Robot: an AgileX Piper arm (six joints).
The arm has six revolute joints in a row. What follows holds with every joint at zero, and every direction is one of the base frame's.
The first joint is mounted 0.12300 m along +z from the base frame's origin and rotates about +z.
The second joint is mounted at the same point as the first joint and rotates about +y.
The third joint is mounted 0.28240 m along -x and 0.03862 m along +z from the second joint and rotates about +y.
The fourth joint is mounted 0.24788 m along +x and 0.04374 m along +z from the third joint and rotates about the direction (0.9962, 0, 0.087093).
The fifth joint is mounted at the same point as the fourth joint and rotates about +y.
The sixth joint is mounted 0.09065 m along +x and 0.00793 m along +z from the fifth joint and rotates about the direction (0.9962, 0, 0.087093).
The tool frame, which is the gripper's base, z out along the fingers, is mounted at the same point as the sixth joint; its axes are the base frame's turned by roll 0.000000, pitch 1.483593 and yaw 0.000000 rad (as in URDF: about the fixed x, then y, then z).
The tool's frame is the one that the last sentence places.
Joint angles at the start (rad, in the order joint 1, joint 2, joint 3, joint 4, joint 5, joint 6):
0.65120 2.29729 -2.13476 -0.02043 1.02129 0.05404
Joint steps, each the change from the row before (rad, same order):
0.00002 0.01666 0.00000 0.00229 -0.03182 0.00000
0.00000 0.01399 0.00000 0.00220 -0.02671 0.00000
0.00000 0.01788 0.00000 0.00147 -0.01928 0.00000
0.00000 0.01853 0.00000 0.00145 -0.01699 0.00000
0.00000 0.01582 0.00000 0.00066 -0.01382 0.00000
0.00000 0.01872 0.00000 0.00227 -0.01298 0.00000
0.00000 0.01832 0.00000 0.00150 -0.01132 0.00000
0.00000 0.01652 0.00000 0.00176 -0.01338 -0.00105
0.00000 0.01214 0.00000 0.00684 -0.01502 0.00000
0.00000 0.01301 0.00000 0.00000 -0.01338 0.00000
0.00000 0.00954 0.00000 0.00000 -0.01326 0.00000
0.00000 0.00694 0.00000 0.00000 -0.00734 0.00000
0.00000 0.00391 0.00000 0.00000 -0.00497 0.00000
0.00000 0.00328 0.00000 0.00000 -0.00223 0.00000
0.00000 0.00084 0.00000 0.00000 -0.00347 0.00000
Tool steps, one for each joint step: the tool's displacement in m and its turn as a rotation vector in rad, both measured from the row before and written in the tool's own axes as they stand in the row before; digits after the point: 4 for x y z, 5 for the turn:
-0.0005 0.0004 0.0084 -0.00293 -0.01503 0.00094
-0.0002 0.0003 0.0070 -0.00264 -0.01260 0.00104
0.0013 0.0002 0.0089 -0.00143 -0.00133 0.00063
0.0018 0.0001 0.0092 -0.00123 0.00161 0.00066
0.0017 0.0001 0.0078 -0.00054 0.00203 0.00024
0.0025 0.0001 0.0092 -0.00160 0.00583 0.00123
0.0027 0.0001 0.0090 -0.00090 0.00706 0.00081
0.0022 0.0001 0.0081 -0.00127 0.00321 -0.00003
0.0012 0.0004 0.0059 -0.00539 -0.00260 0.00439
0.0016 -0.0001 0.0063 -0.00002 -0.00037 0.00000
0.0009 -0.0001 0.0046 -0.00020 -0.00371 0.00000
0.0009 0.0000 0.0034 -0.00002 -0.00040 0.00000
0.0005 0.0000 0.0019 -0.00006 -0.00106 0.00000
0.0006 0.0000 0.0016 0.00006 0.00105 0.00000
-0.0001 0.0000 0.0004 -0.00014 -0.00263 0.00000

